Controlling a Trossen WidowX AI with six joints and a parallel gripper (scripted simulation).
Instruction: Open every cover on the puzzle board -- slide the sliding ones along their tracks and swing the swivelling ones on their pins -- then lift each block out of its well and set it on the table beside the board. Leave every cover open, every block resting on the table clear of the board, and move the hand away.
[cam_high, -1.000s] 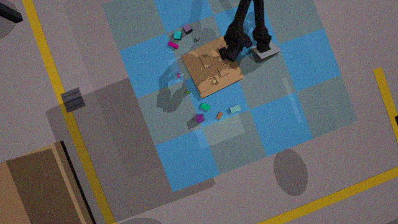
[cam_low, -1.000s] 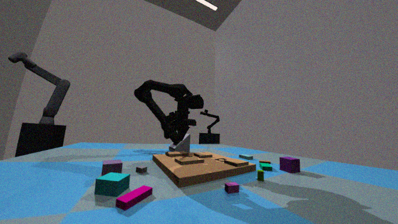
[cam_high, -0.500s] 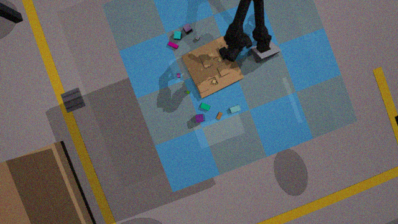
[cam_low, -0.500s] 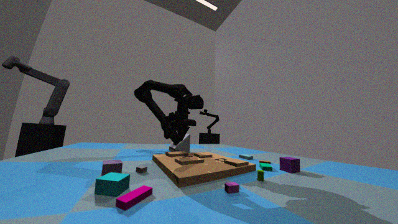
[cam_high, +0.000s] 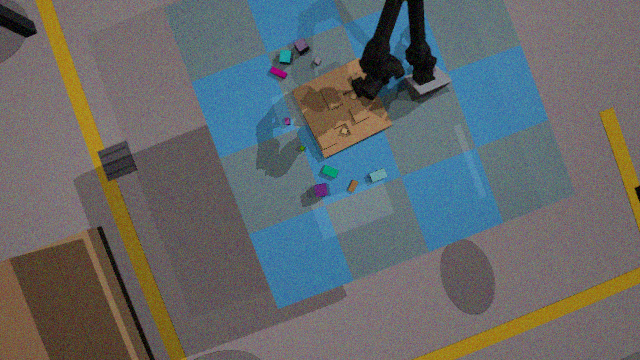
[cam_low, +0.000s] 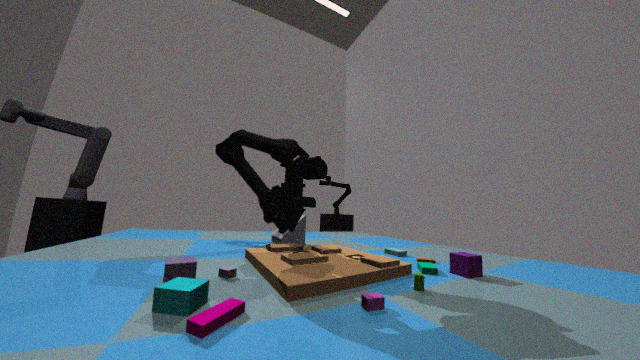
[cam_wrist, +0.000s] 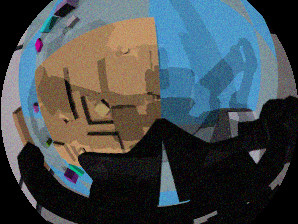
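Right now the grey block is 160 mm ahead of my gripper tip, 180 mm to the right of it and 60 mm below it. The rest, counted from my gripper tip: magenta block 360 mm ahead, 10 mm to the right, 60 mm below; then teal cube 270 mm ahead, 240 mm to the right, 50 mm below; then pale teal block 110 mm ahead, 330 mm to the left, 60 mm below.
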